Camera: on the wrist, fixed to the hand. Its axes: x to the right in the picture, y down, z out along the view.
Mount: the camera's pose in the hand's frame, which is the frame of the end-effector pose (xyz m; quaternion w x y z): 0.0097 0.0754 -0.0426 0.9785 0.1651 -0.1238 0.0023
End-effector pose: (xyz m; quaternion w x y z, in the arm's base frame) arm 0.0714 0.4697 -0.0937 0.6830 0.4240 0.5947 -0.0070
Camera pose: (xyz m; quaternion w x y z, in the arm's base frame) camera 0.0786 0.5478 -0.0557 0.6719 0.5281 0.4952 -0.1560
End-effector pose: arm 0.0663 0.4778 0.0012 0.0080 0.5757 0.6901 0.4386
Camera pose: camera 0.1004 0.4566 0.0785 0.0028 -0.6205 -0.7453 -0.2440
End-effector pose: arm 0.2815 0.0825 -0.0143 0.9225 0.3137 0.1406 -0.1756
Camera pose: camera 0.3149 0.1629 -0.0105 0.8687 0.4378 -0.0063 -0.2317
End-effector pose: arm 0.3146 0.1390 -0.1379 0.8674 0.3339 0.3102 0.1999
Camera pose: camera 0.2825 0.2163 -0.1137 0.8315 0.4954 0.2284 0.1050
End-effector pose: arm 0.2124 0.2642 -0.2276 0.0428 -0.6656 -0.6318 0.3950
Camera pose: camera 0.2969 0.2766 -0.2450 0.0726 -0.5967 -0.5567 0.5733
